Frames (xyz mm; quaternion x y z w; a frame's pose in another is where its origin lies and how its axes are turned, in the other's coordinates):
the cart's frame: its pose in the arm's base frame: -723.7 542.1 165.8 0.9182 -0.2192 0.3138 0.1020
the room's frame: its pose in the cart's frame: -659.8 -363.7 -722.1 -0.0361 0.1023 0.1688 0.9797
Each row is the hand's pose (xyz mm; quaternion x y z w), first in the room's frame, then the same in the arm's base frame.
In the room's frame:
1: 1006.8 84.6 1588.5 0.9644 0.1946 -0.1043 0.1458
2: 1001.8 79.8 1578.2 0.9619 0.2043 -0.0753 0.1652
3: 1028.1 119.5 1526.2 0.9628 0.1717 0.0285 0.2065
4: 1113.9 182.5 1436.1 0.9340 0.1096 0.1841 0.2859
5: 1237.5 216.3 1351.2 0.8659 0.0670 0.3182 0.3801
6: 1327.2 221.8 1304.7 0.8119 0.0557 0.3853 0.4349
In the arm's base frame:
1: -114.7 -23.4 32.2 -0.1782 -0.4482 -0.5675 0.6674
2: -119.5 -12.5 35.7 -0.1792 -0.4170 -0.5855 0.6717
3: -168.4 -29.7 83.6 -0.1884 -0.3129 -0.5865 0.7229
4: -233.3 -76.7 197.7 -0.2189 -0.1366 -0.5730 0.7778
5: -260.1 -125.6 340.9 -0.2576 0.0415 -0.5650 0.7827
6: -257.2 -154.9 437.7 -0.2771 0.1406 -0.5651 0.7643

